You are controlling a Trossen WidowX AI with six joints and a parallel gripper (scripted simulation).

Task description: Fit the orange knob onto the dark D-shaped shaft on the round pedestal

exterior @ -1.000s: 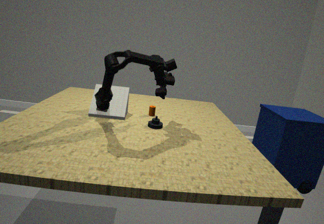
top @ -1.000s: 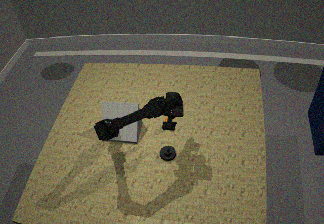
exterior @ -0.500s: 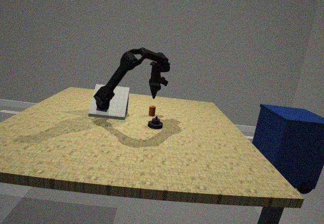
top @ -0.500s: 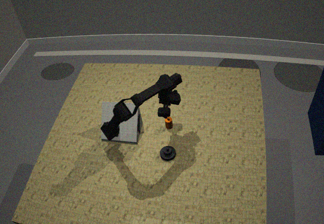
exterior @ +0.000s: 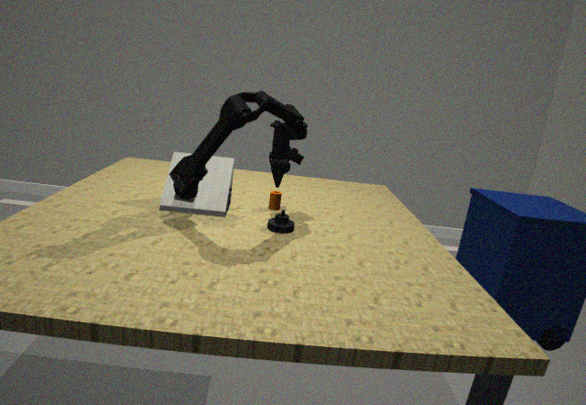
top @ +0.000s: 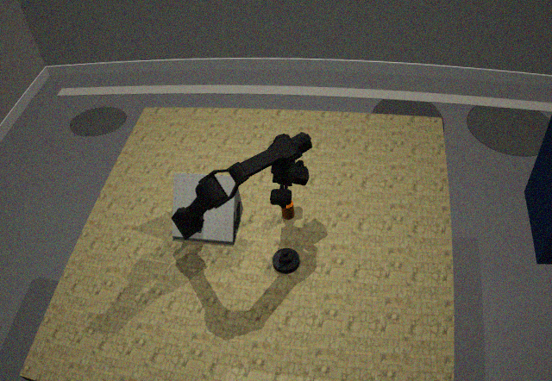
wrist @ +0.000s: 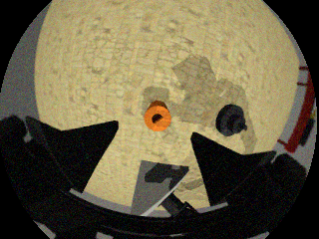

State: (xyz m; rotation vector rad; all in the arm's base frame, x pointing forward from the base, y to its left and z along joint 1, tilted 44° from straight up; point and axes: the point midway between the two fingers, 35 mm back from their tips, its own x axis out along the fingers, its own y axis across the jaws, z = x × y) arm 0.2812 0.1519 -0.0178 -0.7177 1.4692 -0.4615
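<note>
Right now the orange knob is 60 mm below my gripper tip. Round my gripper tip: round pedestal (40 mm ahead, 190 mm to the right, 60 mm below).
</note>
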